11 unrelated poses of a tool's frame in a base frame.
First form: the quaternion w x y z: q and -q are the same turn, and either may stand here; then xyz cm.
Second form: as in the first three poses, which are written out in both.
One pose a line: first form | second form
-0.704, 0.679, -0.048, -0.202, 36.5, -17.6, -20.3 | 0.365, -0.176, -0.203, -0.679, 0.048, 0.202, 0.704
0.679, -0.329, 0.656, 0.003, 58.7, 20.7, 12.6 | 0.587, 0.207, 0.126, -0.329, 0.656, 0.003, 0.679
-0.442, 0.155, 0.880, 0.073, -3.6, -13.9, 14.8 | -0.036, -0.139, 0.148, -0.155, -0.880, -0.073, 0.442
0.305, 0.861, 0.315, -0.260, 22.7, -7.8, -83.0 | 0.227, -0.078, -0.830, 0.861, 0.315, -0.260, 0.305
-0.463, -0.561, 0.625, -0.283, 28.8, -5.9, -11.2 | 0.288, -0.059, -0.112, 0.561, -0.625, 0.283, 0.463
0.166, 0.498, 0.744, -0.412, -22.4, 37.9, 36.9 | -0.224, 0.379, 0.369, 0.498, 0.744, -0.412, 0.166
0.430, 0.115, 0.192, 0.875, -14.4, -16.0, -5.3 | -0.144, -0.160, -0.053, 0.115, 0.192, 0.875, 0.430
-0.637, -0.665, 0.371, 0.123, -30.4, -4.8, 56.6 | -0.304, -0.048, 0.566, 0.665, -0.371, -0.123, 0.637
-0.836, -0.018, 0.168, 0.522, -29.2, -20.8, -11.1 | -0.292, -0.208, -0.111, 0.018, -0.168, -0.522, 0.836
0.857, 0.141, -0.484, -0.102, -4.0, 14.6, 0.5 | -0.040, 0.146, 0.005, 0.141, -0.484, -0.102, 0.857
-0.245, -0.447, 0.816, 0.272, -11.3, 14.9, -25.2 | -0.113, 0.149, -0.252, 0.447, -0.816, -0.272, 0.245
